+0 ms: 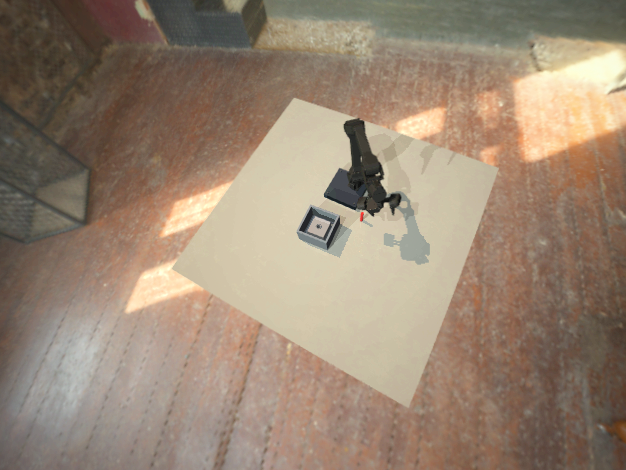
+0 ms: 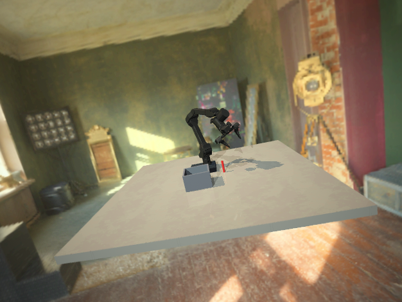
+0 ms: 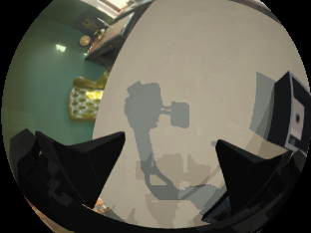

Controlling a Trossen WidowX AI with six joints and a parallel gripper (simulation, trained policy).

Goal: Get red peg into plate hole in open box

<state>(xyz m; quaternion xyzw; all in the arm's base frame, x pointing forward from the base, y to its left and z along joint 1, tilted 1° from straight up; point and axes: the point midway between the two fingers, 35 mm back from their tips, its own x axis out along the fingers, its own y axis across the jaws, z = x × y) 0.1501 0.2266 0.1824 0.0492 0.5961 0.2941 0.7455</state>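
Now: the red peg 14 cm below my gripper tip and 11 cm to the right of it. The rest, counted from my gripper tip: grey box: 25 cm to the right, 17 cm ahead, 16 cm below.
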